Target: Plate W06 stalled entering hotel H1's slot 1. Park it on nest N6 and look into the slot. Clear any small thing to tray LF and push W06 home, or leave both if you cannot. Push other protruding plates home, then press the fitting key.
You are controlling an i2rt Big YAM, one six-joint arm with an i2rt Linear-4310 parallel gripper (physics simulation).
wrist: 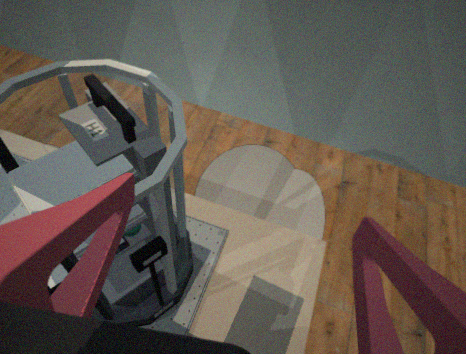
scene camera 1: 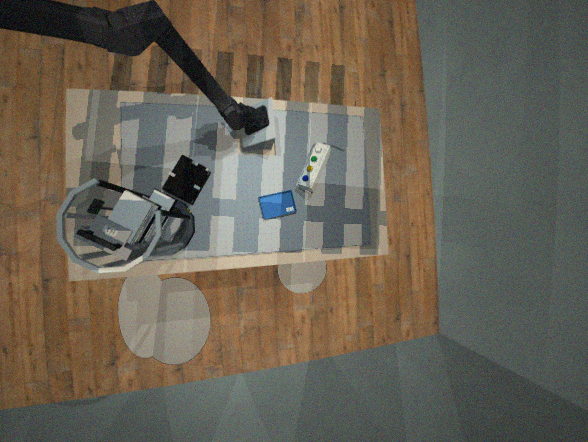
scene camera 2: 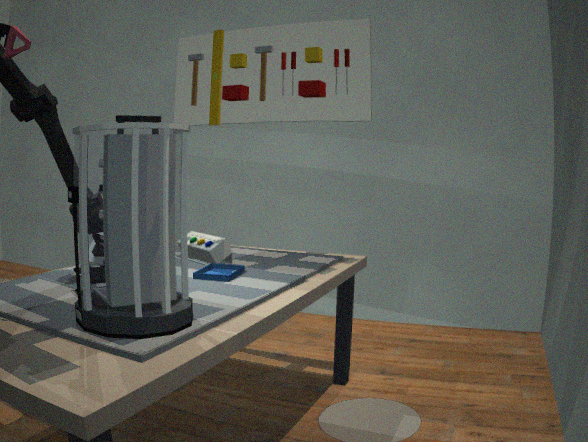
The same spot on a round plate rack: [scene camera 1: 89, 238] is [wrist: 116, 103].
